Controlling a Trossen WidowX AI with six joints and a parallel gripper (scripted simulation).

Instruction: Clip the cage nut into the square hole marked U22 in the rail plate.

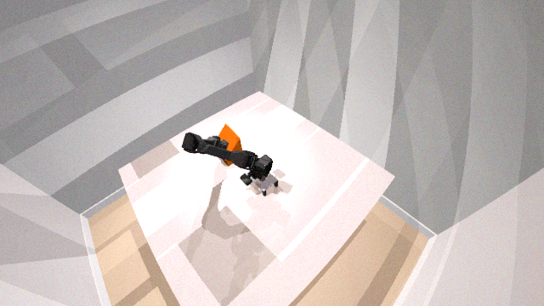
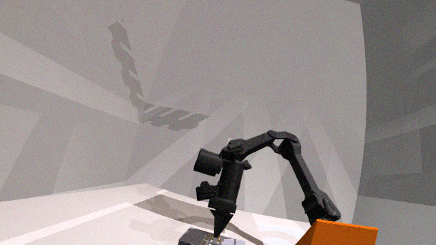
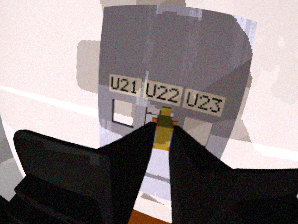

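My gripper tip is now 1 cm above the brass cage nut.
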